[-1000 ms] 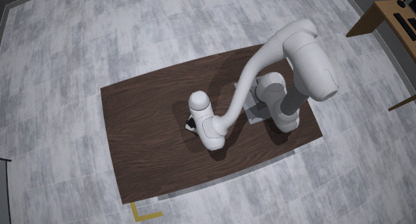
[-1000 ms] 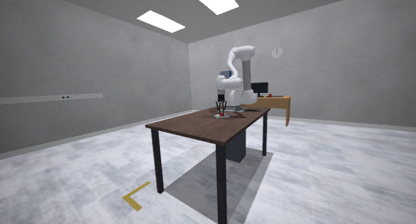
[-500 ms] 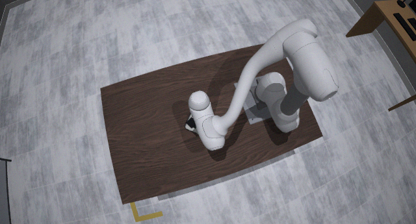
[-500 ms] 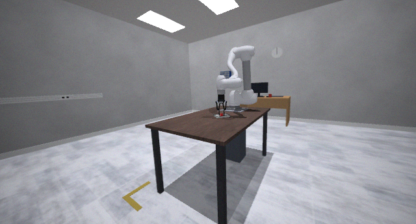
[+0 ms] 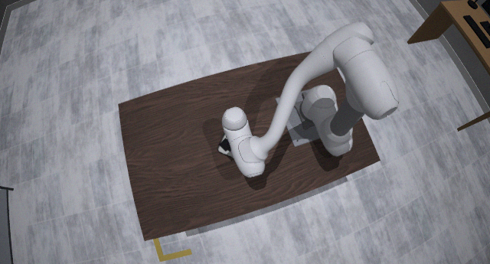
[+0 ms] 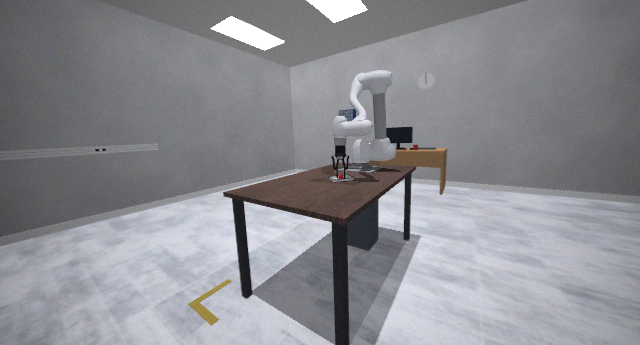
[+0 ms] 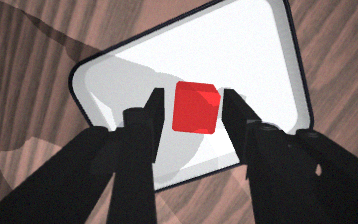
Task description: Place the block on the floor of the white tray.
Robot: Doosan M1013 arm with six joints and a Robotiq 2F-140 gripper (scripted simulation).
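My hand is 2 cm above the red block. Also, from my hand: white tray 3 cm below.
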